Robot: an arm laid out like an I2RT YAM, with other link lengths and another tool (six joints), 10 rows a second.
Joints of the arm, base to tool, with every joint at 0 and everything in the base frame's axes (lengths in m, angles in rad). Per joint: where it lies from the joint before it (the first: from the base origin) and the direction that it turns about. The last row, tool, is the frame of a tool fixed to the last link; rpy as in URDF.
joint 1: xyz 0 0 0.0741 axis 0 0 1
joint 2: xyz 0.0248 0.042 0.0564 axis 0 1 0
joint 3: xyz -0.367 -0.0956 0 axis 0 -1 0
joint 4: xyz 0.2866 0.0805 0.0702 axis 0 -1 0
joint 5: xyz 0.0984 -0.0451 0.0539 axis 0 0 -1
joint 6: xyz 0.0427 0 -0.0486 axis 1 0 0
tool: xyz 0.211 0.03 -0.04 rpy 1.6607 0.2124 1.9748
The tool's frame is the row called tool.
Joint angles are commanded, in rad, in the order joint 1, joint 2, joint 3, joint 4, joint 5, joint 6. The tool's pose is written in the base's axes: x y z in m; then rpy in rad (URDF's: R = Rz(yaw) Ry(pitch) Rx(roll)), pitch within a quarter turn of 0, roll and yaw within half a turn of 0. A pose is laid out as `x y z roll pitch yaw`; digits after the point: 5 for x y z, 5 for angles.
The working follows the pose.
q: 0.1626 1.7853 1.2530 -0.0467 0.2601 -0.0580
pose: 0.65960 0.05070 0.18180 2.26256 0.14159 2.00329
Where each joint sits with the arm in this pose, in the base's axes (m; each line is computed from the numbers above, not from the rounded line before):
joint 1: 0.0000 0.0000 0.0741
joint 2: 0.0177 0.0455 0.1305
joint 3: 0.1102 -0.0362 0.4891
joint 4: 0.3761 0.0890 0.4041
joint 5: 0.4937 0.0626 0.3954
joint 6: 0.5034 0.0530 0.3321
the tool: 0.6596 0.0507 0.1818

